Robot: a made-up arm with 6 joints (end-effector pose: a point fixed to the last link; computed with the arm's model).
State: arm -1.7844 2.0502 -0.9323 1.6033 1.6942 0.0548
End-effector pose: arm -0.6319 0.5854 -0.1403 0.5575 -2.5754 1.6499
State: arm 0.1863 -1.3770 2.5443 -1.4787 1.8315 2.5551
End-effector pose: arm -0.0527 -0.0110 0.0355 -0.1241 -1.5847 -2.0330
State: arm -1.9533 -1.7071 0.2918 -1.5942 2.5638 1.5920
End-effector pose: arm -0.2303 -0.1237 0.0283 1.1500 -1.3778 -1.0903
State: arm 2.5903 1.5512 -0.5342 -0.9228 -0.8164 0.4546
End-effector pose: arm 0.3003 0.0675 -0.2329 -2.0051 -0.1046 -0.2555
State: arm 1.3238 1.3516 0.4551 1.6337 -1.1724 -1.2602
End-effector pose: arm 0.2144 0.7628 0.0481 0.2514 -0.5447 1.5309
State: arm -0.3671 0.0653 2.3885 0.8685 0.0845 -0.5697
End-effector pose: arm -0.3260 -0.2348 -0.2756 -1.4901 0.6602 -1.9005
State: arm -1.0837 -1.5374 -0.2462 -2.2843 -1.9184 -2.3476
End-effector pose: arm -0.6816 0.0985 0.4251 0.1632 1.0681 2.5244
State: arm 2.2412 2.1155 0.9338 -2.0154 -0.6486 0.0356
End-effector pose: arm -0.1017 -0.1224 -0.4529 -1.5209 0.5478 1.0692
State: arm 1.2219 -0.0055 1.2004 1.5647 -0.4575 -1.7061
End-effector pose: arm -0.3478 0.4164 0.6477 0.9615 -1.3258 1.5777
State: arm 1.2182 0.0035 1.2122 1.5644 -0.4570 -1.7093
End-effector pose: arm -0.3540 0.4214 0.6414 0.9547 -1.3130 1.5932
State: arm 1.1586 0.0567 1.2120 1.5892 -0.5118 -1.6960
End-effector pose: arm -0.3760 0.4583 0.6009 0.8947 -1.2646 1.6846
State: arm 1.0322 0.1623 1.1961 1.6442 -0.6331 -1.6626
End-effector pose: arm -0.4009 0.5295 0.5167 0.7642 -1.1612 1.8353
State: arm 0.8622 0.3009 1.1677 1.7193 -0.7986 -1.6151
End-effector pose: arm -0.3980 0.6151 0.4080 0.5868 -1.0138 1.9624
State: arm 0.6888 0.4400 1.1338 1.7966 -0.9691 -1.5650
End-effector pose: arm -0.3564 0.6900 0.3135 0.4183 -0.8734 2.0064
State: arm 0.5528 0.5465 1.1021 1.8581 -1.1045 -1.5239
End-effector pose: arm -0.3011 0.7385 0.2603 0.3062 -0.7877 1.9867
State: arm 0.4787 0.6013 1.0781 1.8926 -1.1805 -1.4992
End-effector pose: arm -0.2650 0.7597 0.2444 0.2575 -0.7592 1.9587
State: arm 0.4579 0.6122 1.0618 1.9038 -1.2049 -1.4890
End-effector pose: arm -0.2548 0.7631 0.2477 0.2505 -0.7638 1.9479
